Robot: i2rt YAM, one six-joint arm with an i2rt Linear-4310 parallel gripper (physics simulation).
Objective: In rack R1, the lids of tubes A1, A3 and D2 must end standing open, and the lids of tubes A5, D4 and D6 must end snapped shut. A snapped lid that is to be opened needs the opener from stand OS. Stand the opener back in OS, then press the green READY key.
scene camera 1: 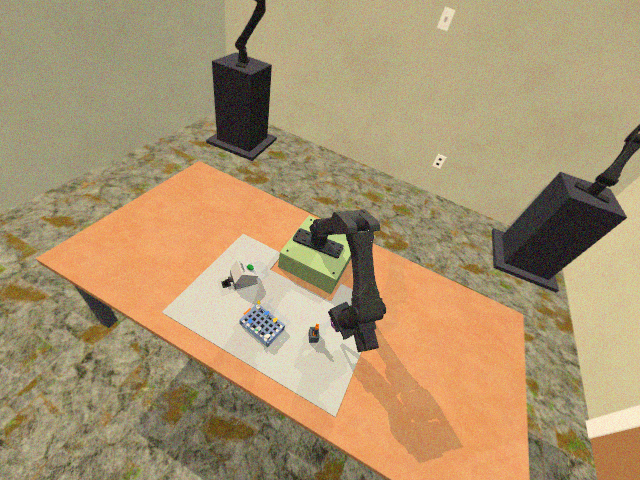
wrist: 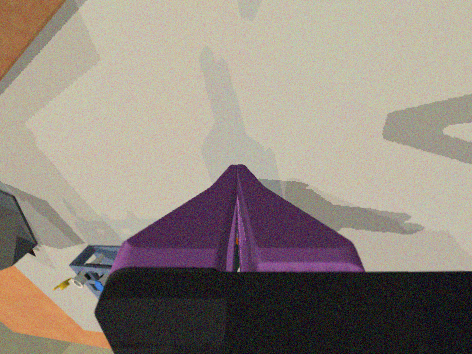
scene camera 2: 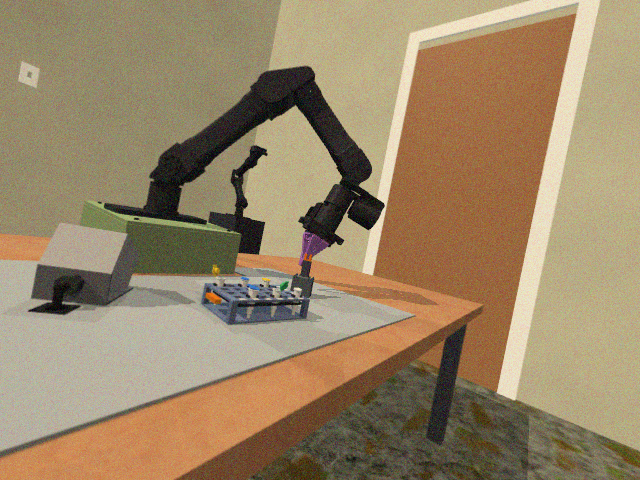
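Where they show: gripper, between the fingertips: [scene camera 1: 332, 324] [wrist: 237, 177] [scene camera 2: 300, 265]; arm's base, origin of its link: [scene camera 1: 318, 243] [scene camera 2: 160, 216].
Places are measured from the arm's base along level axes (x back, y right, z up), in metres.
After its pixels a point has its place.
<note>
My gripper [scene camera 2: 301, 264] {x -0.280, y -0.176, z -0.047 m} [wrist: 237, 177] {x -0.280, y -0.176, z -0.047 m} is shut, its purple fingertips together with no object between them. In scene camera 2 it overlaps the top of the opener [scene camera 1: 316, 327] {x -0.332, y -0.130, z -0.016 m} [scene camera 2: 306, 267] {x -0.329, y -0.128, z -0.041 m}, which stands upright in the dark stand OS [scene camera 1: 313, 337] {x -0.345, y -0.133, z -0.062 m} [scene camera 2: 302, 285] {x -0.335, y -0.117, z -0.077 m}; contact cannot be told. The fingers mostly hide opener and stand in the wrist view. The blue rack R1 [scene camera 2: 231, 314] {x -0.395, y 0.115, z -0.087 m} holds several tubes. A yellow lid [scene camera 2: 215, 269] {x -0.322, y 0.090, z -0.048 m} stands up at its far left, and a green lid [scene camera 2: 283, 285] {x -0.413, y 0.047, z -0.049 m} is tilted up. Other lids and tube labels are too small to read. The green READY key [scene camera 1: 250, 267] {x -0.216, y 0.181, z -0.029 m} is on the grey console [scene camera 1: 237, 272] {x -0.256, y 0.210, z -0.032 m} [scene camera 2: 85, 248] {x -0.252, y 0.220, z -0.039 m}.
A black hook-like fixture [scene camera 1: 226, 283] {x -0.281, y 0.242, z -0.092 m} [scene camera 2: 67, 287] {x -0.277, y 0.238, z -0.078 m} is beside the console. The arm's green base [scene camera 1: 305, 272] {x -0.119, y -0.004, z -0.051 m} [scene camera 2: 186, 251] {x -0.119, y 0.002, z -0.056 m} stands behind the grey mat [scene camera 1: 206, 299] {x -0.366, y 0.267, z -0.099 m} [scene camera 2: 155, 372] {x -0.450, y 0.234, z -0.099 m} on the orange table [scene camera 1: 155, 222] {x -0.155, y 0.666, z -0.102 m}. Two black pedestals [scene camera 1: 241, 103] [scene camera 1: 558, 222] with arms stand beyond the table.
</note>
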